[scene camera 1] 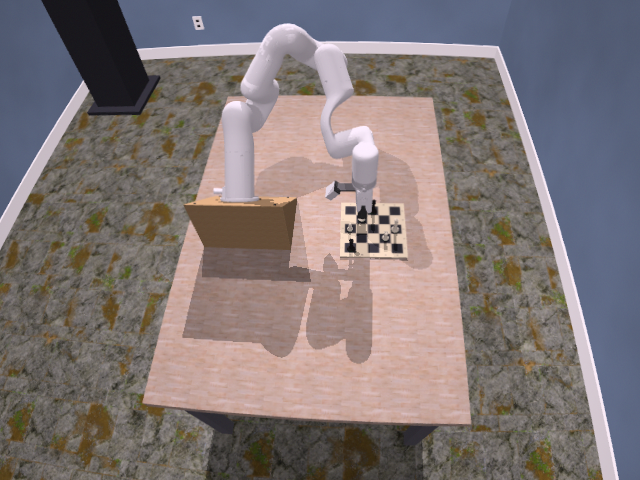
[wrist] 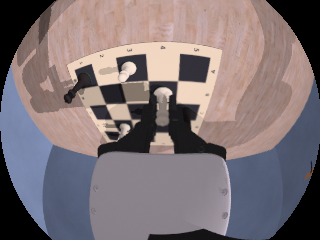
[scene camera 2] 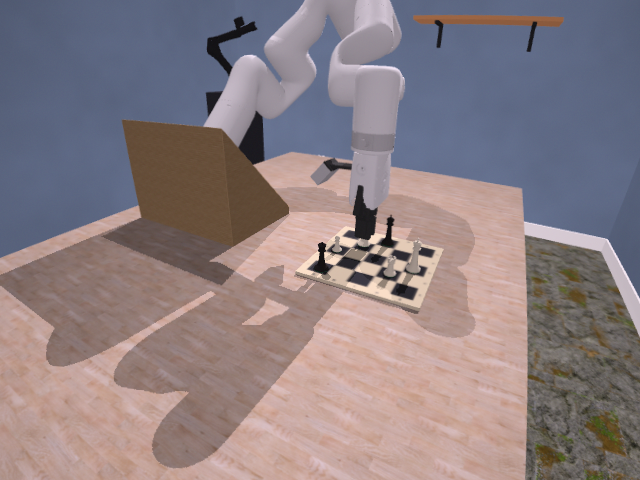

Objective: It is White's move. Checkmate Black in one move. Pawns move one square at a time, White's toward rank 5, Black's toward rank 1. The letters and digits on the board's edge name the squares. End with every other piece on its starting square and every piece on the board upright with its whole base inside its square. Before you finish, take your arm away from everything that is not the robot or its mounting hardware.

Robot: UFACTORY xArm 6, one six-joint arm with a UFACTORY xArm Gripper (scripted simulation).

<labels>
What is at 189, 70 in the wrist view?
A five-by-five chessboard.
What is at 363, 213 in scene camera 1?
The gripper.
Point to a five-by-five chessboard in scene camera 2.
At 359, 269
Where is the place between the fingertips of the gripper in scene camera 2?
364, 236
</labels>
